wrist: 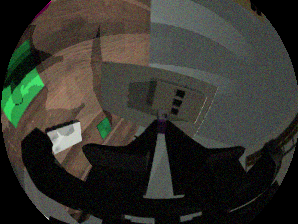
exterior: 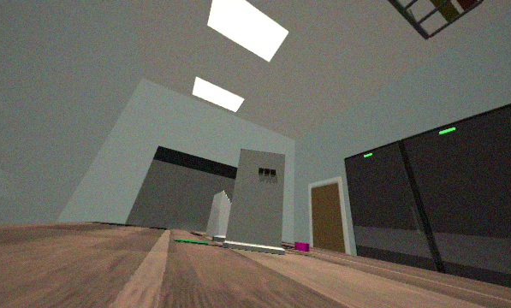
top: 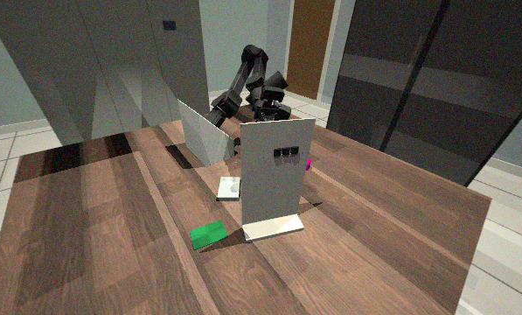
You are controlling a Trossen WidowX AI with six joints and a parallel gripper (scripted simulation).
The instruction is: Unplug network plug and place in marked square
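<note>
Right now my gripper tip is 23 cm above the green square, 12 cm to the right of it and 10 cm past it. Round my gripper tip: grey upright panel (10 cm ahead, 8 cm below, 7 cm to the right); plug (1 cm ahead); silver plate (22 cm below, 10 cm behind, 8 cm to the right).
</note>
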